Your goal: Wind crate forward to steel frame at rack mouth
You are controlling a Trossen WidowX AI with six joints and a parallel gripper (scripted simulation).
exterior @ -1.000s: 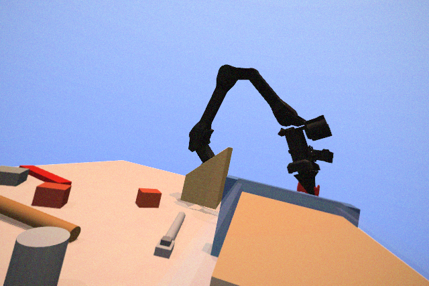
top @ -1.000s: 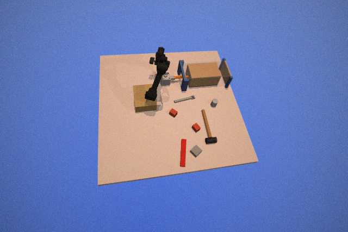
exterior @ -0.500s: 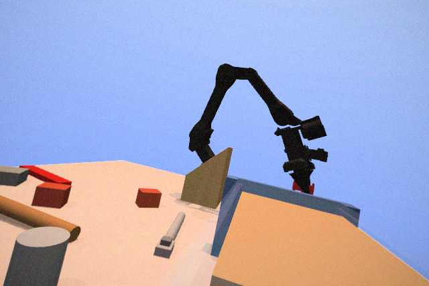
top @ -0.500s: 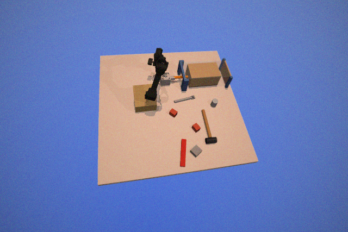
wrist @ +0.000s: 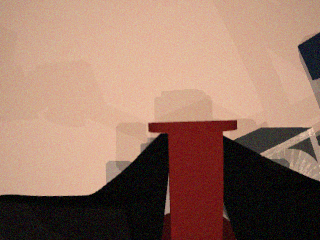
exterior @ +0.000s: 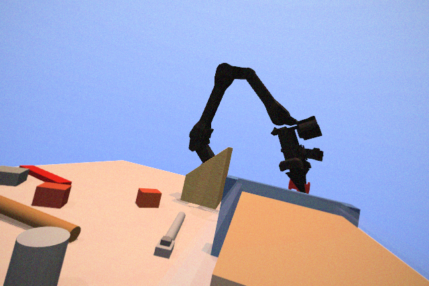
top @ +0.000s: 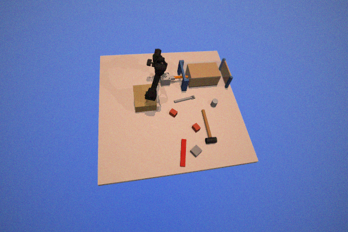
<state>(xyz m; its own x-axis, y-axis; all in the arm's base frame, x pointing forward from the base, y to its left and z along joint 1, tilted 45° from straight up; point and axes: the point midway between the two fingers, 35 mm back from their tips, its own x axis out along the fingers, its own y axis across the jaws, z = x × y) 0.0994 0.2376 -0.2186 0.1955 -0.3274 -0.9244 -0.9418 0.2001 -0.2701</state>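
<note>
Right now my gripper tip is 40 mm to the left of the winch handle, 30 mm above it and 20 mm short of it. Round my gripper tip: grey winch 100 mm below, 90 mm to the right, 50 mm ahead; then blue steel frame 230 mm ahead, 80 mm to the right, 30 mm below; then red knob 20 mm to the right, 10 mm behind.
</note>
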